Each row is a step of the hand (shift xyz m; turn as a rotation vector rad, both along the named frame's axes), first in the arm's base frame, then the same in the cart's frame.
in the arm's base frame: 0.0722 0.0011 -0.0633 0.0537 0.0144 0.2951
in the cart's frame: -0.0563 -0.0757 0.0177 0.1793 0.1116 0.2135
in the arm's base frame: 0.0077 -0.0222 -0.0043 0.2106 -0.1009 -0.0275
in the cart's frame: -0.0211 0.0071 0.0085 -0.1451 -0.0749 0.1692
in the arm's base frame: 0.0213 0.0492 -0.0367 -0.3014 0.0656 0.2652
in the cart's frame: 0.0087 -0.0621 -0.0169 0.2882 0.2728 -0.0895
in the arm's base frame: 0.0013 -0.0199 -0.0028 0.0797 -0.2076 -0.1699
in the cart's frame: -0.0169 0.0102 0.0040 -0.2797 -0.0049 0.0087
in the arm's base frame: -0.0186 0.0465 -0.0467 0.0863 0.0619 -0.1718
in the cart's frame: 0.0105 -0.0422 -0.0529 -0.0815 -0.1779 -0.0502
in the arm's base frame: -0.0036 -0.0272 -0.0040 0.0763 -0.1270 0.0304
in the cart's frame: -0.0219 0.0170 0.0012 -0.0951 0.0501 0.1064
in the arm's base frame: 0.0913 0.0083 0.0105 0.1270 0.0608 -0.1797
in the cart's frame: -0.0102 -0.0534 0.0746 -0.0974 -0.2052 -0.0233
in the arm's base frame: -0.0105 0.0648 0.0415 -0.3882 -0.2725 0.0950
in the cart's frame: 0.0766 -0.0129 0.0015 -0.0473 0.4470 -0.1787
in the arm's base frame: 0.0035 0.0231 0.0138 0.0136 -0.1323 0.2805
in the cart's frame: 0.0249 -0.0094 0.0055 0.0709 0.2192 0.2081
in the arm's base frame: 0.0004 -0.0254 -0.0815 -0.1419 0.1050 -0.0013
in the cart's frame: -0.0693 -0.0264 -0.0422 0.1131 0.0172 -0.1344
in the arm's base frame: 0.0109 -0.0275 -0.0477 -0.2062 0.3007 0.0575
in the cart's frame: -0.0527 -0.0138 -0.0136 0.3115 -0.0368 -0.1945
